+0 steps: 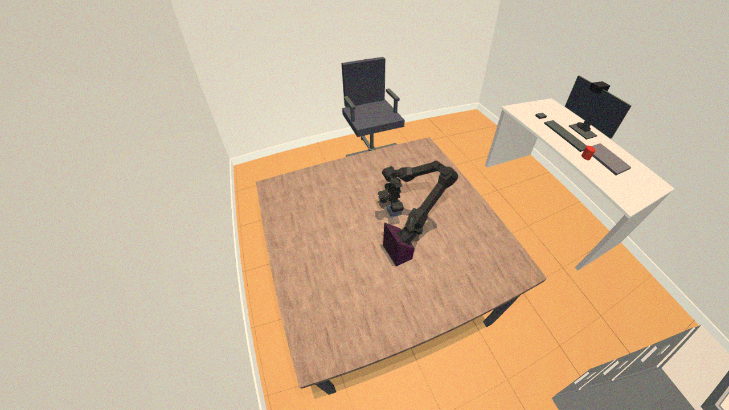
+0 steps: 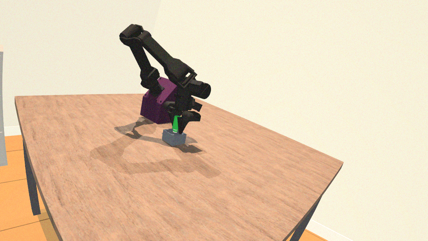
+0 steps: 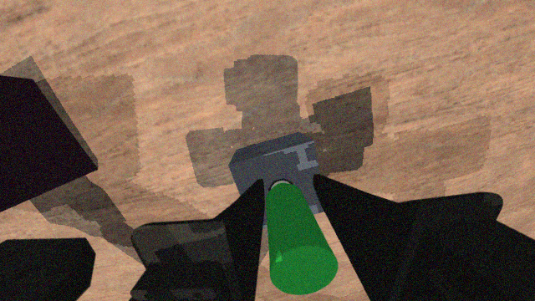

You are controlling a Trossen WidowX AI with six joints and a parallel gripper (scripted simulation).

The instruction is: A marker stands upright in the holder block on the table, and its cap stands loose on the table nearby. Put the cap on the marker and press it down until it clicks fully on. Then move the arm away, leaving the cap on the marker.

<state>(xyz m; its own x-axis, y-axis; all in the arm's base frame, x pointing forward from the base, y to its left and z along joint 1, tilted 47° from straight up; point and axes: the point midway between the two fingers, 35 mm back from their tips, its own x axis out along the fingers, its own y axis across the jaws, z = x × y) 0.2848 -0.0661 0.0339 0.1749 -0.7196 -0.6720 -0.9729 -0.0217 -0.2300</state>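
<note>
My gripper tip is 30 mm below the marker, 10 mm to the left of it and 10 mm past it. Round my gripper tip: grey holder block 20 mm below, 10 mm to the right, 10 mm behind; green cap 40 mm above, 10 mm to the right, 10 mm behind.
</note>
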